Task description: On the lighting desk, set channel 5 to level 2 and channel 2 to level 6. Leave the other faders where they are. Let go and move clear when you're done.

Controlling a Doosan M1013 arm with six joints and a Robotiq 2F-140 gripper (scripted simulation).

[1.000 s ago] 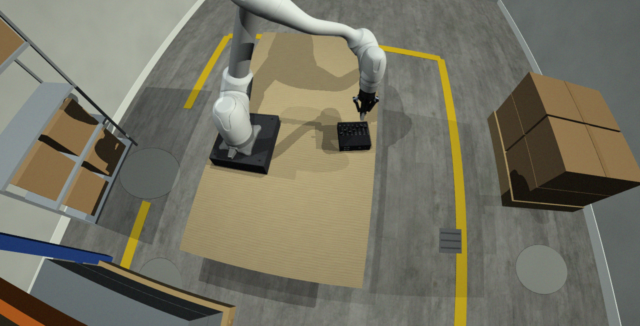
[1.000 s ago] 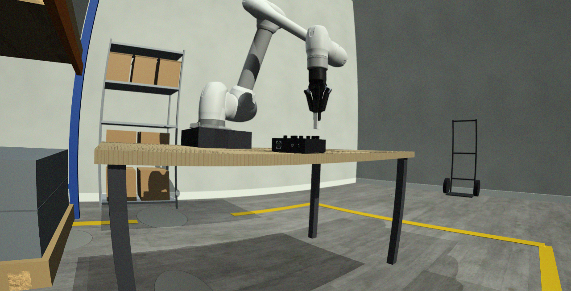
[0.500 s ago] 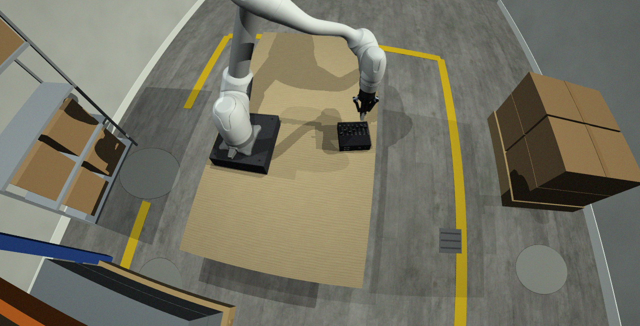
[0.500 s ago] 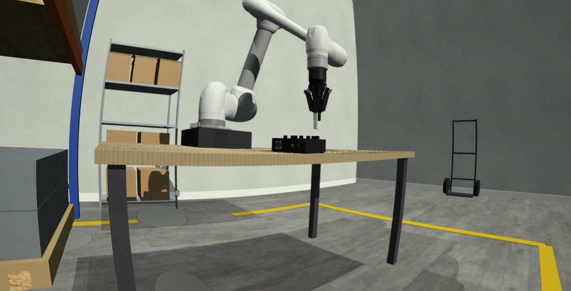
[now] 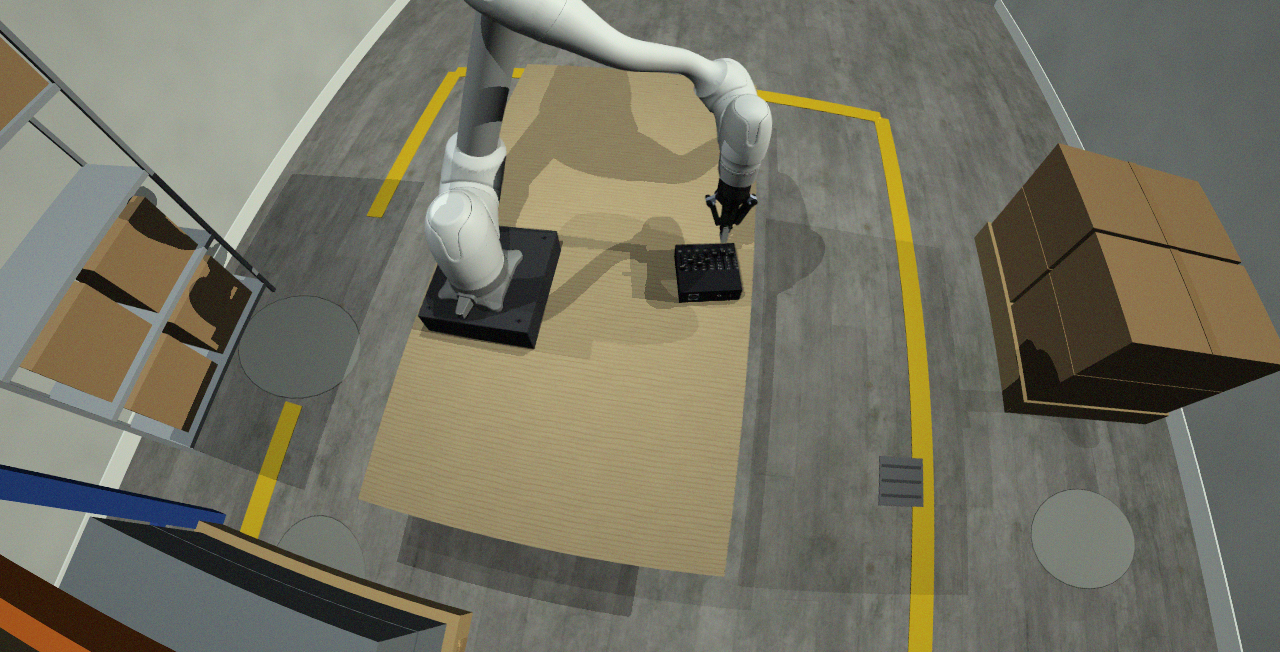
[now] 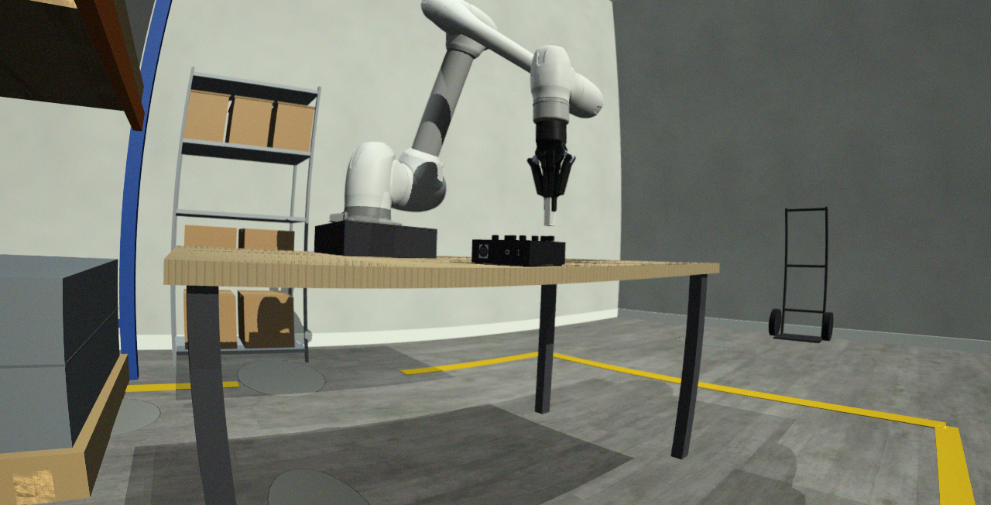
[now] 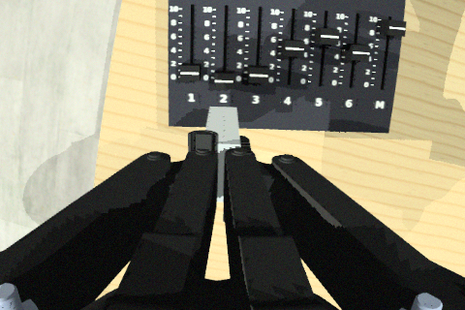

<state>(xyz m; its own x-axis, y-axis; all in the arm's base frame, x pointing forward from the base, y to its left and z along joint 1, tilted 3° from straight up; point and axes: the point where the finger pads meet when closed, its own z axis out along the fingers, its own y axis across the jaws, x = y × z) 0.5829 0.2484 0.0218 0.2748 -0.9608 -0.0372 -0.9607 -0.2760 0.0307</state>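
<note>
Now: hand 1 cm short of the channel 2 fader cap, 2 cm to the left of it and 6 cm above it. The rest, counted from my hand: fader 1 cap: 3 cm ahead, 2 cm to the right, 6 cm below; fader 3 cap: 1 cm behind, 3 cm to the right, 6 cm below; fader 4 cap: 3 cm behind, 6 cm to the right, 6 cm below.
</note>
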